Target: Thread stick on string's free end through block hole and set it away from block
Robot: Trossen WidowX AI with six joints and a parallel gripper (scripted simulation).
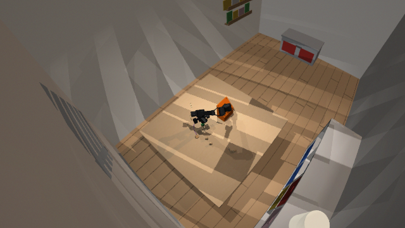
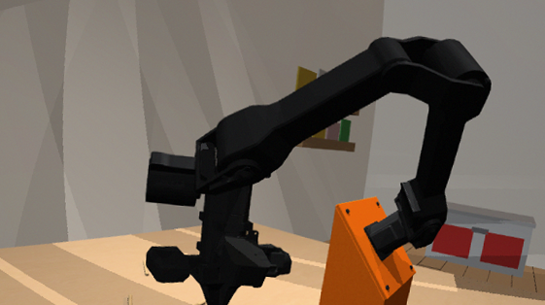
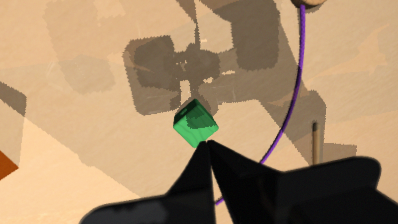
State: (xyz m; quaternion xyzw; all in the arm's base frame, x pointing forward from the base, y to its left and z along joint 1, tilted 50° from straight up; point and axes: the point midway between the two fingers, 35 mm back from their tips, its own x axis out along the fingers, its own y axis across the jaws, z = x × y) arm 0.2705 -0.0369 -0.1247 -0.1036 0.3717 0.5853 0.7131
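The green block is 5 cm below my gripper tip. Round my gripper tip: thin wooden stick: 12 cm to the right, 7 cm behind, 6 cm below; round wooden button: 15 cm ahead, 6 cm to the left, 5 cm below.
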